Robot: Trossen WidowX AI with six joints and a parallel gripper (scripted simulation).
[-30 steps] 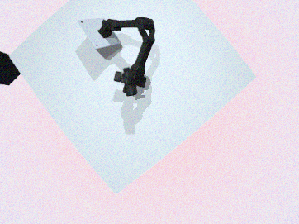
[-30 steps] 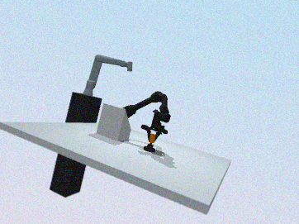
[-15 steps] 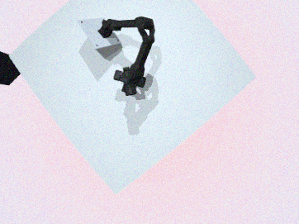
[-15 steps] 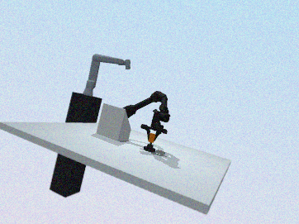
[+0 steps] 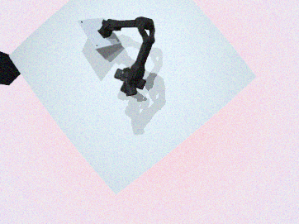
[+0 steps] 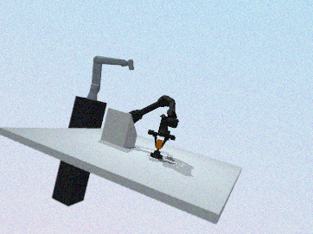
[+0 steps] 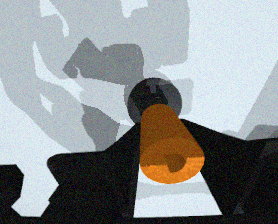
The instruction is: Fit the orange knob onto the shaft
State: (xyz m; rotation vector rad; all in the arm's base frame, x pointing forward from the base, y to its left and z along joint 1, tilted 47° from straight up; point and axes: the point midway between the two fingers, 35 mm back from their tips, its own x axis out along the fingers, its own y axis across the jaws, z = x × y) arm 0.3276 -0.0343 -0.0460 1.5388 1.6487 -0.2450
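My gripper tip is now 20 mm below the orange knob. Also, from my gripper tip: dark round pedestal 40 mm below.
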